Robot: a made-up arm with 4 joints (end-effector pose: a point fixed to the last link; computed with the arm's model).
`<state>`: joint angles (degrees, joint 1 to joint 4).
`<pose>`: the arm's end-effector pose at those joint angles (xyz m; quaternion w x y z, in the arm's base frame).
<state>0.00 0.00 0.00 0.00</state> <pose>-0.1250 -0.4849 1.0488 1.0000 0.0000 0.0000 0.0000</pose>
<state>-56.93 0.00 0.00 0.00</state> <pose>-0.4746 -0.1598 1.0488 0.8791 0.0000 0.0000 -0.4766</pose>
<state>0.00 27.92 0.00 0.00</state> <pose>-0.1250 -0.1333 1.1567 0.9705 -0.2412 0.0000 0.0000</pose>
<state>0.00 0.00 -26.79 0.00</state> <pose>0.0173 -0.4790 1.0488 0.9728 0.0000 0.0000 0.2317</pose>
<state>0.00 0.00 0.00 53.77</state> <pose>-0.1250 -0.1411 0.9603 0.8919 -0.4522 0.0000 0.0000</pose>
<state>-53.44 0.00 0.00 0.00</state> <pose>-0.4639 -0.1884 1.0488 0.8932 0.0000 0.0000 -0.4496</pose>
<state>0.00 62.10 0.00 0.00</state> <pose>-0.1250 0.3015 1.0484 0.8567 -0.5158 0.0000 0.0000</pose>
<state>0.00 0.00 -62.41 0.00</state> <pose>0.1740 -0.3750 1.0488 0.8553 0.0000 0.0000 0.5181</pose>
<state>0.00 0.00 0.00 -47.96</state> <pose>-0.1250 -0.7416 0.8593 0.9137 0.4064 0.0000 0.0000</pose>
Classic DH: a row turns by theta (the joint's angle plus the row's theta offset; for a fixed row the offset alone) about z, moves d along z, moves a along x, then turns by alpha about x. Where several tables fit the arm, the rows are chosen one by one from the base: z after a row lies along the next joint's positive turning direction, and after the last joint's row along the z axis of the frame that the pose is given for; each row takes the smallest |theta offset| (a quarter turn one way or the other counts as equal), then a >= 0, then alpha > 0; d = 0 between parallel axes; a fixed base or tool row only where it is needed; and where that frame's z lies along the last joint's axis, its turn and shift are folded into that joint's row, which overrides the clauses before.
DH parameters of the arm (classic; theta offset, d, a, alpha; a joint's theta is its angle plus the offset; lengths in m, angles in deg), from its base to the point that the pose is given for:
joint 1: -90 0.3955 0.092 90
joint 2: 0 0.0662 0.0911 90
joint 3: 0 -0.27 0.2172 -90
joint 4: 0 0.0588 0.0846 -90
tool (fixed): 90 0.3833 0 0

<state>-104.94 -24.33 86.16 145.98</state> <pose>-0.1126 0.0331 0.3837 0.1712 0.1512 0.9203 -0.3175</pose>
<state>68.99 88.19 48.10 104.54</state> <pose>-0.1458 0.0826 0.3340 0.1450 -0.7808 -0.4662 -0.3898</pose>
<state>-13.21 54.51 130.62 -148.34</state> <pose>-0.2991 -0.0017 0.1913 0.3041 0.2006 -0.9198 0.1460</pose>
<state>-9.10 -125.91 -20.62 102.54</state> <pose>-0.2346 -0.3076 0.2799 0.9546 0.1857 -0.1785 -0.1496</pose>
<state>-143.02 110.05 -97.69 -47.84</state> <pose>-0.1727 -0.5932 0.3064 0.3156 0.5930 0.5568 -0.4886</pose>
